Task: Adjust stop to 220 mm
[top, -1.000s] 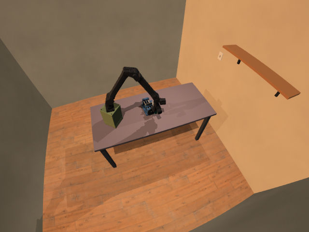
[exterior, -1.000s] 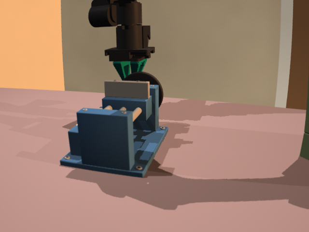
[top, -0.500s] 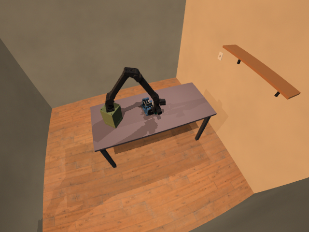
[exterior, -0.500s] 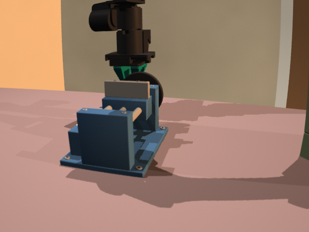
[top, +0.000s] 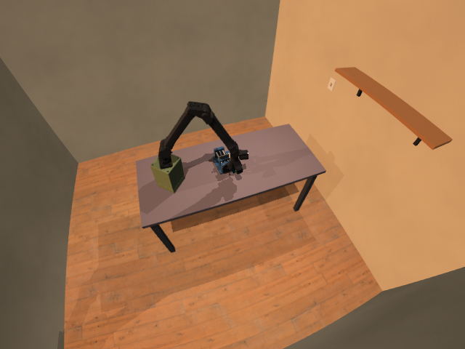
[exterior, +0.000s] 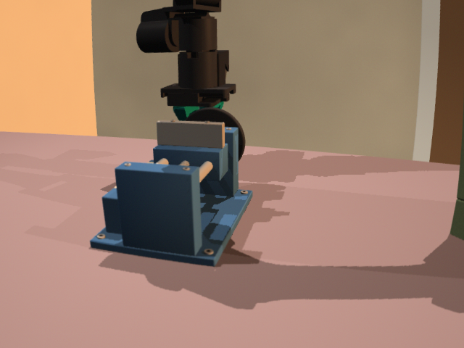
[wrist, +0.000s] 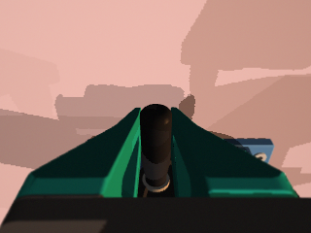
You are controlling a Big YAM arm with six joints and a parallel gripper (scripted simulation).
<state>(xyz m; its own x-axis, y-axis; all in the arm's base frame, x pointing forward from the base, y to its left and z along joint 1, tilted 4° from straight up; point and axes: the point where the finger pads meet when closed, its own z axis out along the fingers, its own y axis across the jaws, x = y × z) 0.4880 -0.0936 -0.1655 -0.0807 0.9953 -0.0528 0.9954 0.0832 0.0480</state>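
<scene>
Now: hand 10 mm to the right of the black crank handle. Also, from my hand: grey stop plate 130 mm to the left, 30 mm behind, 30 mm above.
</scene>
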